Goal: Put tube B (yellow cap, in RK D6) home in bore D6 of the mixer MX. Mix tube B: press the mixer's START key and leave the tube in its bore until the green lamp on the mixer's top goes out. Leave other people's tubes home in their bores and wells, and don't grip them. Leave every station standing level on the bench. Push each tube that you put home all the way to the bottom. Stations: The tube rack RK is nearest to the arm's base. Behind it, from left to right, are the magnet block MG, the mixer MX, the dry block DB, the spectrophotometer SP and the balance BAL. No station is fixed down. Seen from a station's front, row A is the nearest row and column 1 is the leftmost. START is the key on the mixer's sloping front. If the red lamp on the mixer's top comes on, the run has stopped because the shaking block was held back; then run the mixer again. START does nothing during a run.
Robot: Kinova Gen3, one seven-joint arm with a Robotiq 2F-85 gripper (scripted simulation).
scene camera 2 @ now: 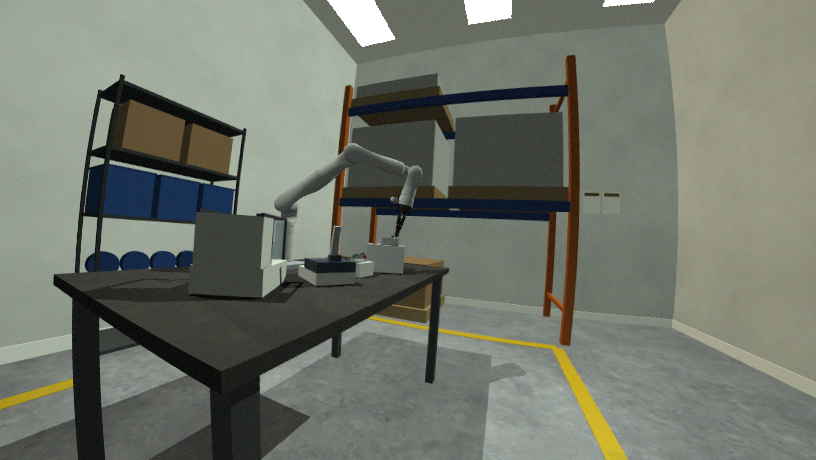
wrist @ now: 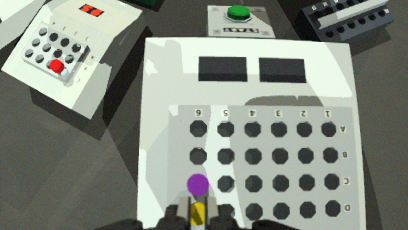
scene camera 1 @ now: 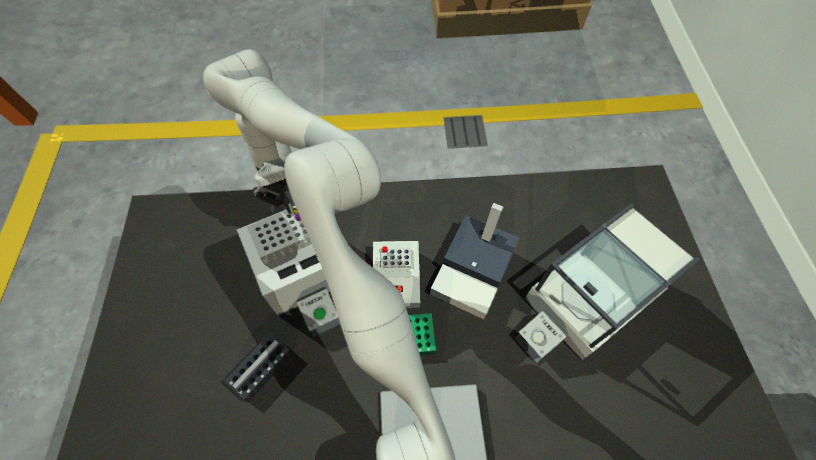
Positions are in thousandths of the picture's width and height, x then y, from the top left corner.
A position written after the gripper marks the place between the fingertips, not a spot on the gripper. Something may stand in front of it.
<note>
In view: the gripper (wrist: 484, 924), a magnet block MG (scene camera 1: 324, 795) and a green tube rack RK (scene camera 1: 521, 753).
</note>
